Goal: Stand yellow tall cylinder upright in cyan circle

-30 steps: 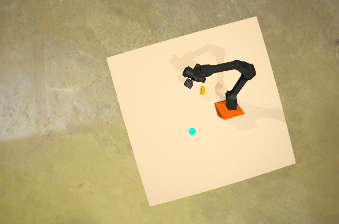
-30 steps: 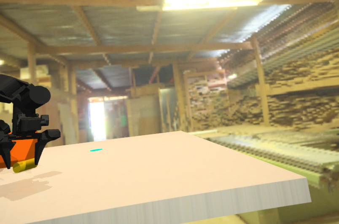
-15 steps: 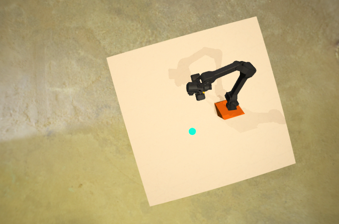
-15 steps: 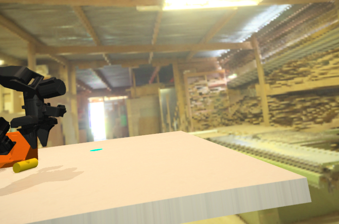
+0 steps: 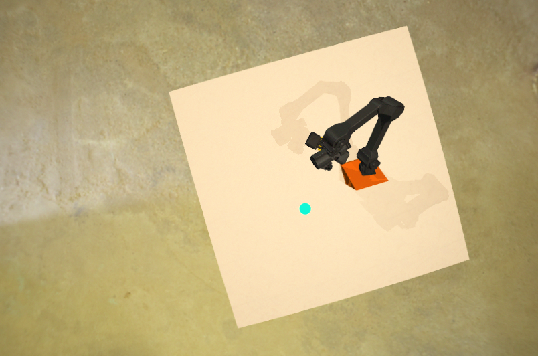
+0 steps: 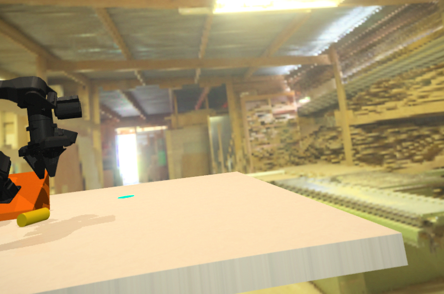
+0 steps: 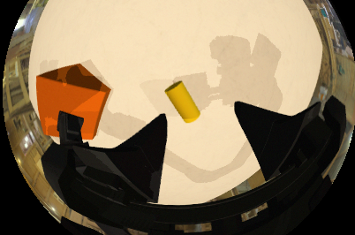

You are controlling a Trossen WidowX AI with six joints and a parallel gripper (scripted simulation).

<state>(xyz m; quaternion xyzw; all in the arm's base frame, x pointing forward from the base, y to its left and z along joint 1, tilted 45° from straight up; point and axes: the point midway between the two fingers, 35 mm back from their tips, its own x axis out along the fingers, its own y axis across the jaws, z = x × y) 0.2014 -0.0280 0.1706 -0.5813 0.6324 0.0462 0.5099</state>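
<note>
The yellow cylinder lies 30 mm behind my gripper tip, 10 mm to the right of it and 100 mm below it. Round my gripper tip: cyan circle 100 mm ahead, 310 mm to the left, 110 mm below.
</note>
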